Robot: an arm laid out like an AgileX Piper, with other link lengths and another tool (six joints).
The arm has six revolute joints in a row. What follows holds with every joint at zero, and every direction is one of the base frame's.
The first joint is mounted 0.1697 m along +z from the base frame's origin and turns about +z.
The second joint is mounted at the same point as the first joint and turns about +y.
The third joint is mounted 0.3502 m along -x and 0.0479 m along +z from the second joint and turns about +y.
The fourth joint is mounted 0.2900 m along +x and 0.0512 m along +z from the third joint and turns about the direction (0.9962, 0, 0.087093).
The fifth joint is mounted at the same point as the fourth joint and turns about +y.
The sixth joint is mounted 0.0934 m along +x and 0.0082 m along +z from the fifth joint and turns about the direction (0.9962, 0, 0.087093).
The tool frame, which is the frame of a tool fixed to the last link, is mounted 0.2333 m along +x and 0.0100 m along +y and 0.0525 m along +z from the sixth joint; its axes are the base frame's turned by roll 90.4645, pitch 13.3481 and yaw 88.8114 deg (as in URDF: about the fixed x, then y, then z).
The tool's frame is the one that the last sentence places.
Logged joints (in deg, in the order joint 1, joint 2, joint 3, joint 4, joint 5, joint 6), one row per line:
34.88 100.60 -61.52 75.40 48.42 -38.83
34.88 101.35 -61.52 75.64 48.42 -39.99
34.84 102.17 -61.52 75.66 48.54 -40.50
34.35 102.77 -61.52 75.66 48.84 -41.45
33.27 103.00 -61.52 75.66 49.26 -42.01
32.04 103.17 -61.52 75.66 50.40 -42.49
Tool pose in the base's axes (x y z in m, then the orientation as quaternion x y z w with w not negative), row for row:
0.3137 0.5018 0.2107 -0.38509 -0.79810 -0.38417 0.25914
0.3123 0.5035 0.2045 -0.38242 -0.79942 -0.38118 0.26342
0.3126 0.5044 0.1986 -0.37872 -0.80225 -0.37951 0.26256
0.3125 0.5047 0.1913 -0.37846 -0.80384 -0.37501 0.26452
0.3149 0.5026 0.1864 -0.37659 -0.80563 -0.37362 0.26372
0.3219 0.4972 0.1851 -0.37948 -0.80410 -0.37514 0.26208
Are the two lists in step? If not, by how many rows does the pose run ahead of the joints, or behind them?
The pose runs 1 row behind the joints: the pose in row i belongs to the joints in row i - 1.
